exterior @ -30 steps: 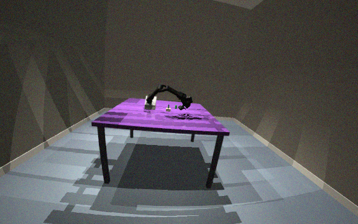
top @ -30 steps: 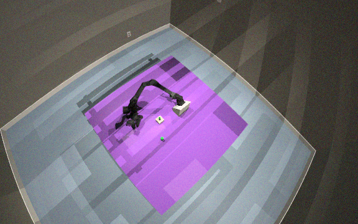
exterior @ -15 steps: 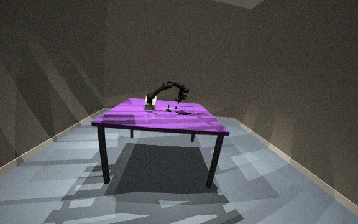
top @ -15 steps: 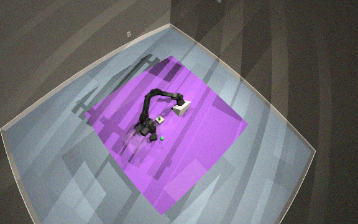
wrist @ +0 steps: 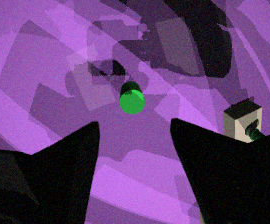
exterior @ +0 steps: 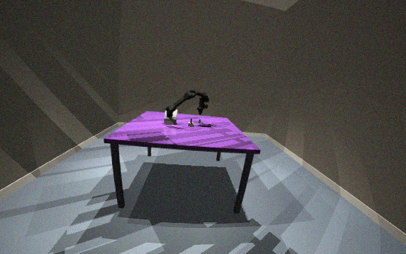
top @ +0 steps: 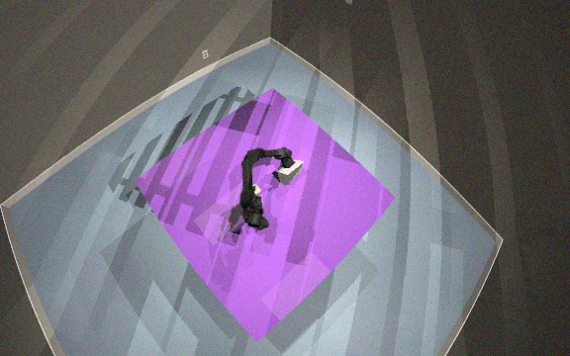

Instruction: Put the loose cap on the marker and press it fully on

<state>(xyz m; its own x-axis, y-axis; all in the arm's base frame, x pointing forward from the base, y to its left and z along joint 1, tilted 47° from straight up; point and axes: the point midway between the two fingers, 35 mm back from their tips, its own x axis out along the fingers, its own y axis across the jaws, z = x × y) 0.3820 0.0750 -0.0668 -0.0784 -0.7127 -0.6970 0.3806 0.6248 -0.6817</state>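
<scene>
Right now the green cap is 9 cm below my gripper tip. From my gripper tip the other things lie so: holder block (12 cm behind, 15 cm to the right, 9 cm below).
</scene>
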